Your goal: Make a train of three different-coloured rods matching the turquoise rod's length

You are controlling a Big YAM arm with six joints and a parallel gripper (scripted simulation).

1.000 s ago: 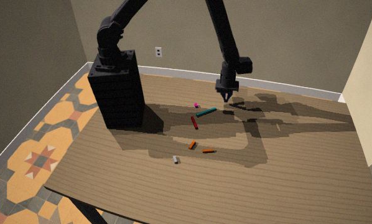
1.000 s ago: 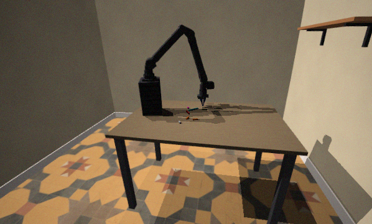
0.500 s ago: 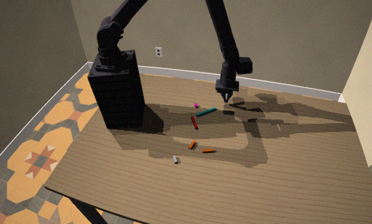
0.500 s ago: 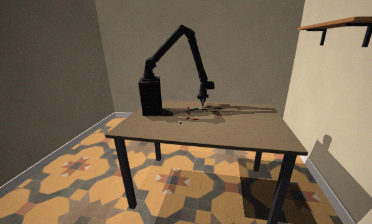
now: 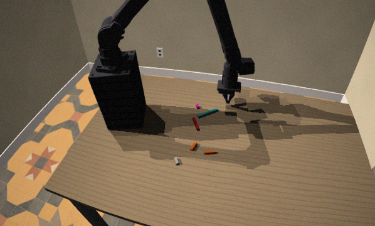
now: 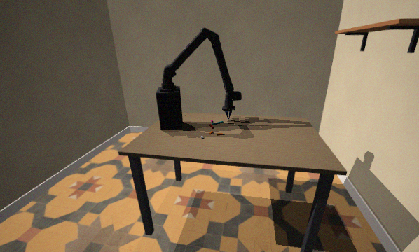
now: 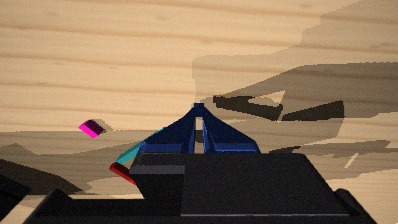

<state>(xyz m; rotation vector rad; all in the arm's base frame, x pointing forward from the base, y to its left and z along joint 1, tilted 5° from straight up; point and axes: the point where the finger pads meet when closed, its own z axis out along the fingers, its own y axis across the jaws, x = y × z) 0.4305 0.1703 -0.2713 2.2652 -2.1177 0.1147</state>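
The blue rod lies 10 mm below my hand. The rest, counted from my hand: magenta rod 130 mm behind, 40 mm to the right, 20 mm below; red rod 150 mm to the right, 110 mm behind, 20 mm below; turquoise rod 80 mm behind, 70 mm to the right, 20 mm below.
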